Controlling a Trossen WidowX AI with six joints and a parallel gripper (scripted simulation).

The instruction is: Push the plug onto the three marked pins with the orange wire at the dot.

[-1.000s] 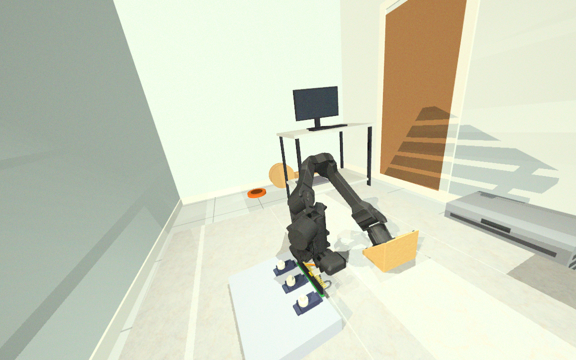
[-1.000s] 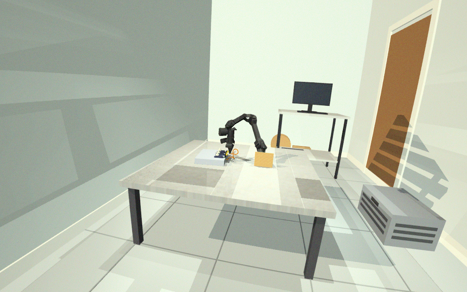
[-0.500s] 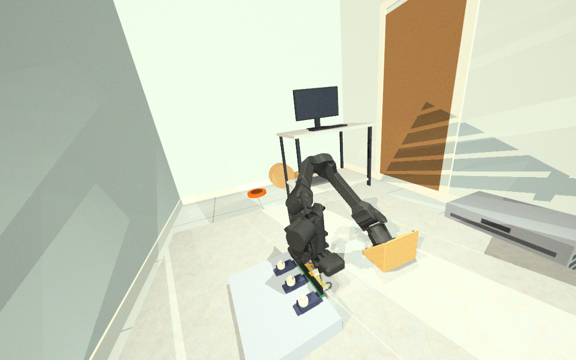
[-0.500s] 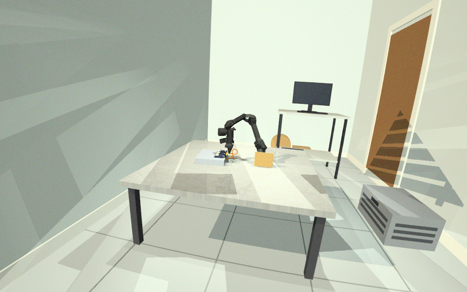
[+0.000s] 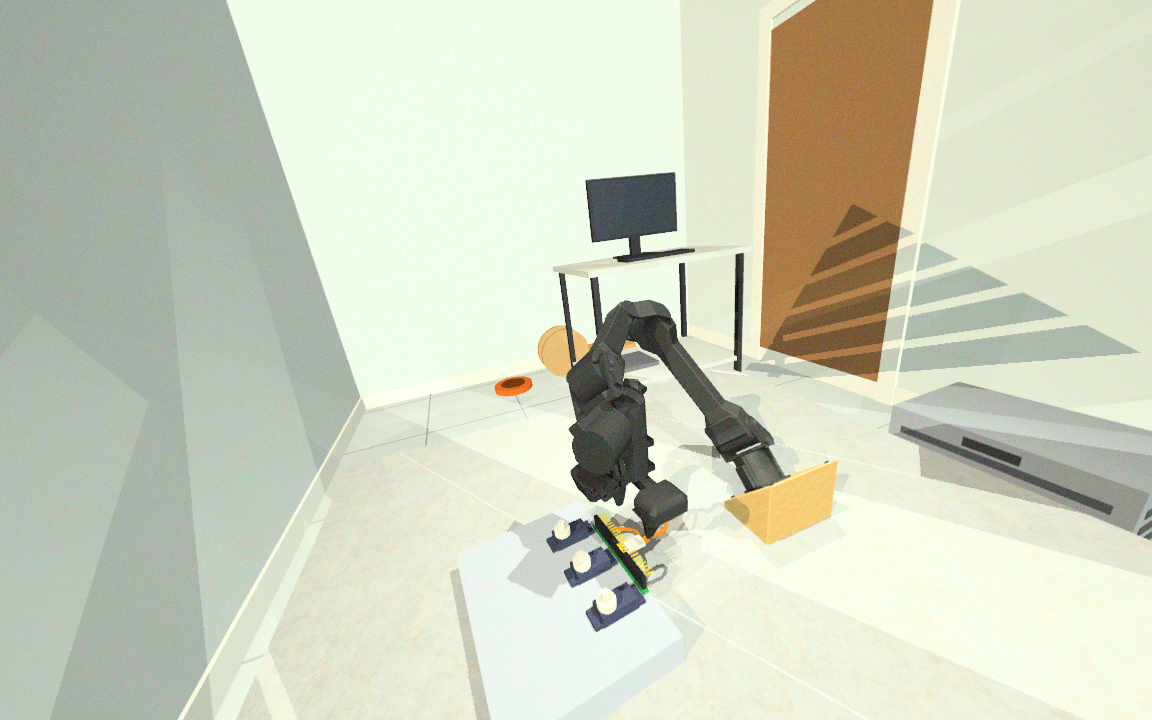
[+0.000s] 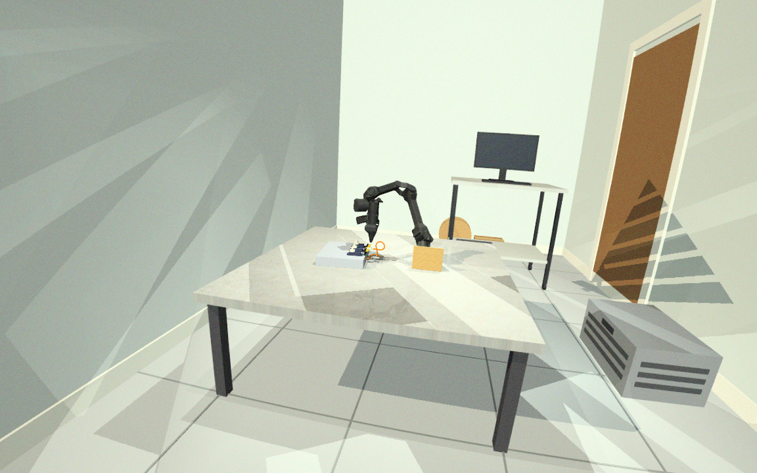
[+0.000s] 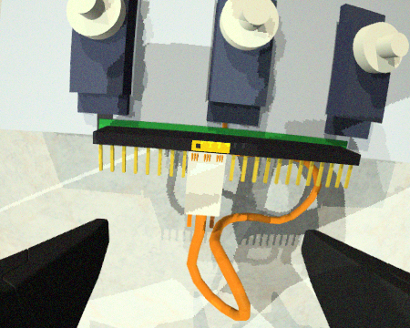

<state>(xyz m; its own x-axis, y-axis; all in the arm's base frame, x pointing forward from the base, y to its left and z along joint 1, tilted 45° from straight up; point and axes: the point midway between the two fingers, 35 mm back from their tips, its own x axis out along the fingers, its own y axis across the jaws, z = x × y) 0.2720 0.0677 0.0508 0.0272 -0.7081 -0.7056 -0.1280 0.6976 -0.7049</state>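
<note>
Right now my gripper tip is 30 mm short of the yellow band and 40 mm above it. The rest, counted from my gripper tip: holder block (190 mm ahead, 10 mm to the left, 90 mm below); then black pin header (30 mm ahead, 10 mm to the right, 50 mm below).
</note>
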